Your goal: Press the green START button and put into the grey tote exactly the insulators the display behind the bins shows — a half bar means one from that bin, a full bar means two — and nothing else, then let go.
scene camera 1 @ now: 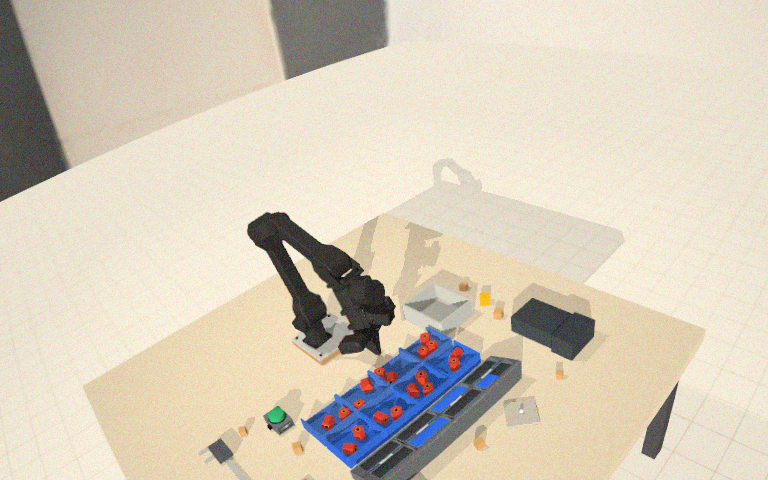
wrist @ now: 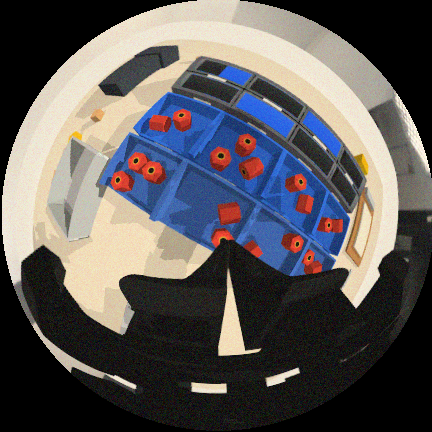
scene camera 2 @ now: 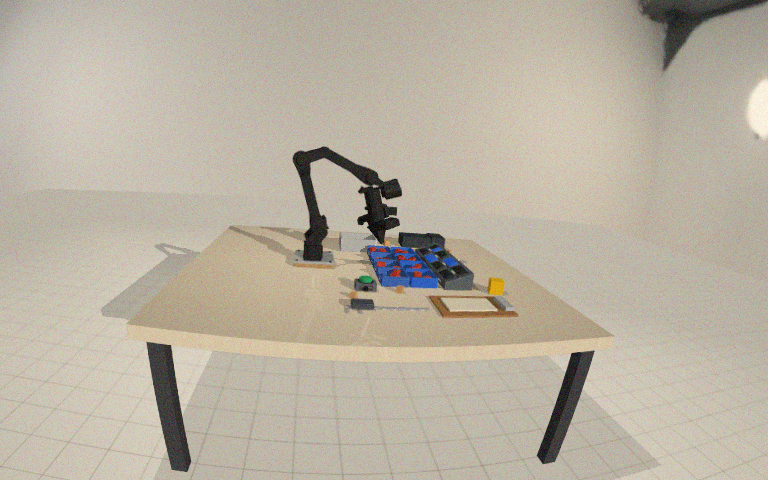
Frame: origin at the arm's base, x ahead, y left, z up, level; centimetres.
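Where they show: gripper, between the fingertips: (scene camera 1: 379,354) (wrist: 226,244) (scene camera 2: 382,243); arm's base, origin of its link: (scene camera 1: 317,338) (scene camera 2: 312,258).
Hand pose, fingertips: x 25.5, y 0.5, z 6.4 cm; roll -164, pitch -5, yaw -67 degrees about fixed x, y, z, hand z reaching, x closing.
Each offset is from my fingertips to the top centre of the thing.
My gripper (scene camera 1: 379,351) (scene camera 2: 382,242) (wrist: 226,244) is shut and empty, fingertips down above the tote-side row of blue bins (scene camera 1: 335,439) (scene camera 2: 394,280) (wrist: 197,187). In the wrist view its tips overlap a red insulator @[dx -0.7, dy -0.8, dz -5.4 cm] (wrist: 221,236); a second insulator @[dx +2.8, dy -0.2, dz -5.5 cm] (wrist: 229,213) lies in the same bin. Several red insulators are in the other bins. The display (scene camera 1: 464,417) (scene camera 2: 459,281) (wrist: 265,114) shows one half blue bar and two full ones; its other cells are dark. The grey tote @[dx -4.2, dy +27.0, dz -3.2 cm] (scene camera 1: 421,318) (scene camera 2: 353,242) (wrist: 89,200) shows a bare floor. The green START button @[dx -10.7, dy -26.8, dz -4.5 cm] (scene camera 1: 276,414) (scene camera 2: 365,279) stands beside the bins.
A dark two-part block @[dx +27.6, dy +35.8, dz -3.0 cm] (scene camera 1: 546,328) (scene camera 2: 419,240) (wrist: 132,75) stands beyond the tote. Small orange cubes @[dx +10.7, dy +35.3, dz -6.4 cm] (scene camera 1: 498,313), a yellow block @[dx +33.1, dy -30.5, dz -4.0 cm] (scene camera 2: 495,286), a light square plate @[dx +35.4, dy +8.2, dz -7.1 cm] (scene camera 1: 521,411), a caliper-like tool @[dx -7.4, dy -44.8, dz -6.6 cm] (scene camera 1: 220,451) (scene camera 2: 362,304) and a clipboard @[dx +18.8, dy -43.1, dz -6.8 cm] (scene camera 2: 468,305) (wrist: 360,232) lie around the bins.
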